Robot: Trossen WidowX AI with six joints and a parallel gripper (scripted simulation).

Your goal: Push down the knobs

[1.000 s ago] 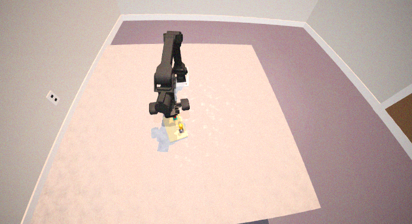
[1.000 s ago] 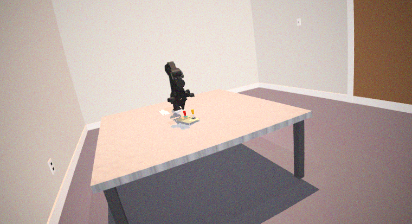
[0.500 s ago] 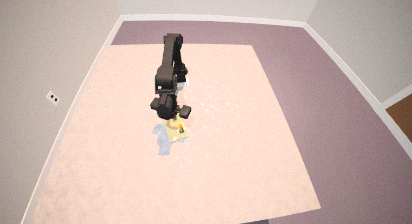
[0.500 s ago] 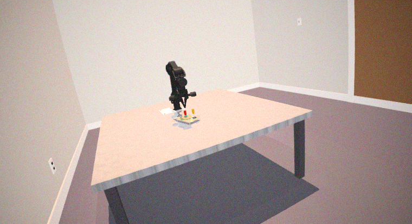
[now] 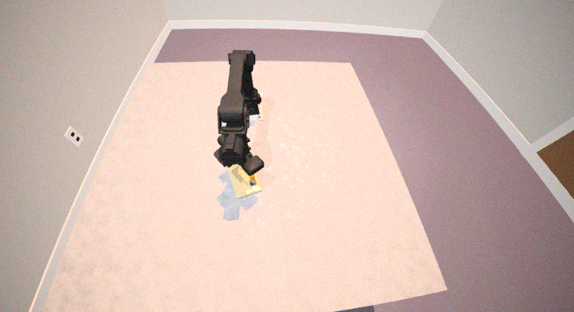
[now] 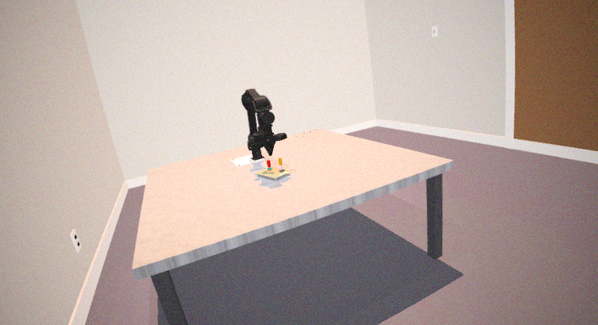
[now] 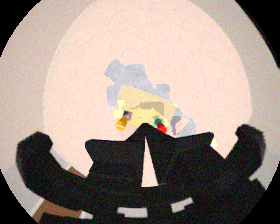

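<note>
Right now my gripper tip is 30 mm short of the orange knob, 30 mm to the right of it and 30 mm above it. Also, from my gripper tip: red knob: 50 mm behind, 50 mm below.
</note>
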